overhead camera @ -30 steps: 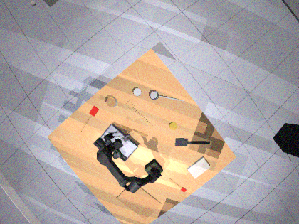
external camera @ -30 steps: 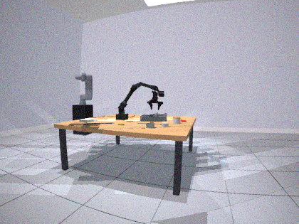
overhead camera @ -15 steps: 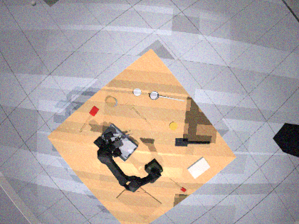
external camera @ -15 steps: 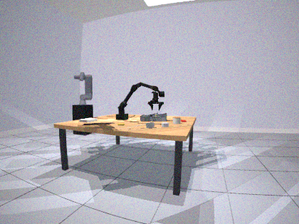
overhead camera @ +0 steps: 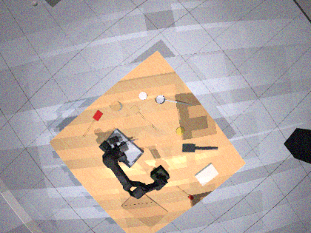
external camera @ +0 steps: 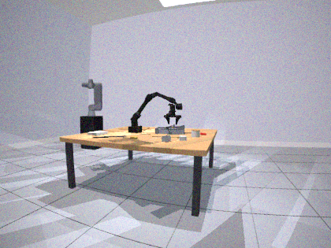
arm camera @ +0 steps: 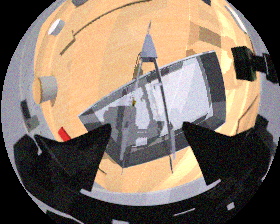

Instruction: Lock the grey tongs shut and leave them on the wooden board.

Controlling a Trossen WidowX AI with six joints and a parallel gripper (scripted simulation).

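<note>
Right now the grey roasting tin is 70 mm below my gripper tip, 30 mm to the left of it and 30 mm behind it. Round my gripper tip: white disc 400 mm to the right, 170 mm ahead, 80 mm below; then yellow disc 410 mm to the right, 260 mm behind, 90 mm below; then red-headed spatula 310 mm ahead, 90 mm below, 70 mm to the left.
</note>
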